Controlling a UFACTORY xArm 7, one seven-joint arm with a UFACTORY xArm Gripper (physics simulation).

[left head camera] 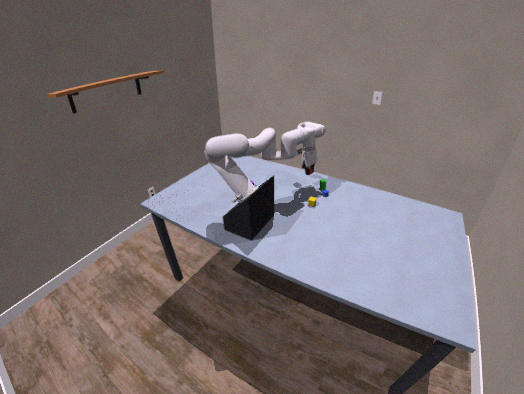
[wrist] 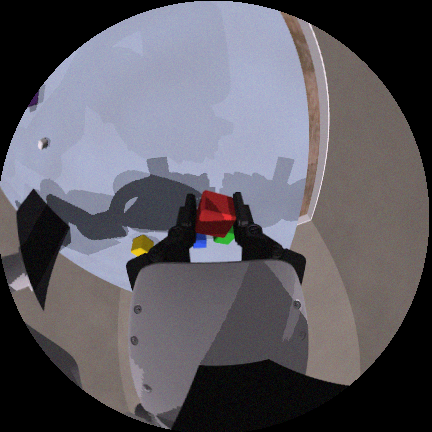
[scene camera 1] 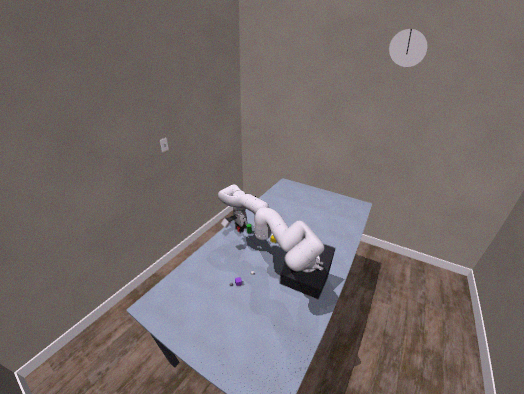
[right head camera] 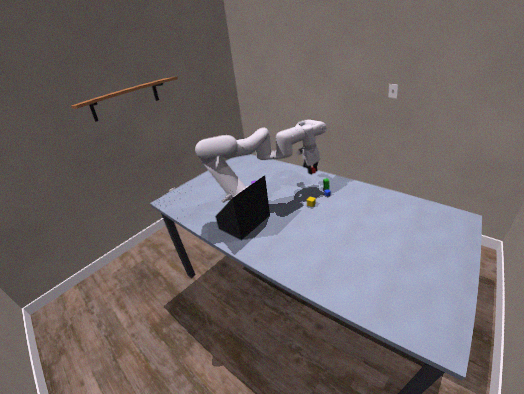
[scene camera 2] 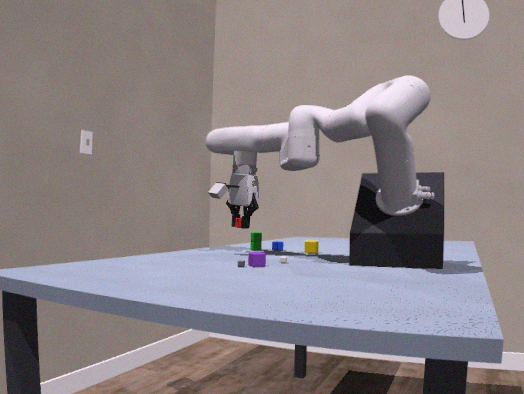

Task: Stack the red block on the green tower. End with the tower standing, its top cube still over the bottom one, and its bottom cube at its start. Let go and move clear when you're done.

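Where they show: gripper, fingertip midpoint: (left head camera: 309,173) (wrist: 213,203) (scene camera 1: 239,230) (right head camera: 312,172) (scene camera 2: 240,227); arm's base, link origin: (left head camera: 249,195) (right head camera: 240,195) (scene camera 2: 399,199).
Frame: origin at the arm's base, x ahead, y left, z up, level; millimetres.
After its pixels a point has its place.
Note:
My gripper (scene camera 2: 240,223) {y -101, x 522, z -89 mm} (wrist: 213,203) {y -101, x 522, z -89 mm} is shut on the red block (left head camera: 310,171) {y -110, x 511, z -69 mm} (right head camera: 313,170) {y -112, x 511, z -67 mm} (scene camera 1: 239,229) {y -85, x 511, z -68 mm} (scene camera 2: 238,222) {y -80, x 518, z -73 mm} (wrist: 216,214) {y -87, x 525, z -60 mm} and holds it in the air. The green tower (left head camera: 323,184) {y -208, x 500, z -130 mm} (right head camera: 326,183) {y -208, x 500, z -126 mm} (scene camera 1: 249,228) {y -188, x 502, z -126 mm} (scene camera 2: 256,241) {y -186, x 505, z -139 mm} (wrist: 224,237) {y -195, x 513, z -109 mm} is two cubes high and stands upright on the table. In scene camera 2 the red block is above the tower's top and a little to its left, apart from it. In the wrist view the red block covers part of the tower.
A blue cube (left head camera: 325,193) {y -248, x 436, z -148 mm} (right head camera: 327,193) {y -249, x 436, z -149 mm} (scene camera 2: 277,246) {y -226, x 444, z -156 mm} (wrist: 200,241) {y -233, x 457, z -140 mm} is close beside the tower. A yellow cube (left head camera: 312,201) {y -218, x 298, z -136 mm} (scene camera 2: 311,246) {y -192, x 310, z -148 mm} (wrist: 142,245) {y -195, x 335, z -140 mm} stands nearer the black base block (scene camera 2: 396,248) {y 87, x -7, z -123 mm}. A purple cube (scene camera 1: 238,281) {y 222, x 301, z -138 mm} (scene camera 2: 257,259) {y 228, x 301, z -152 mm} and two tiny cubes lie farther off.

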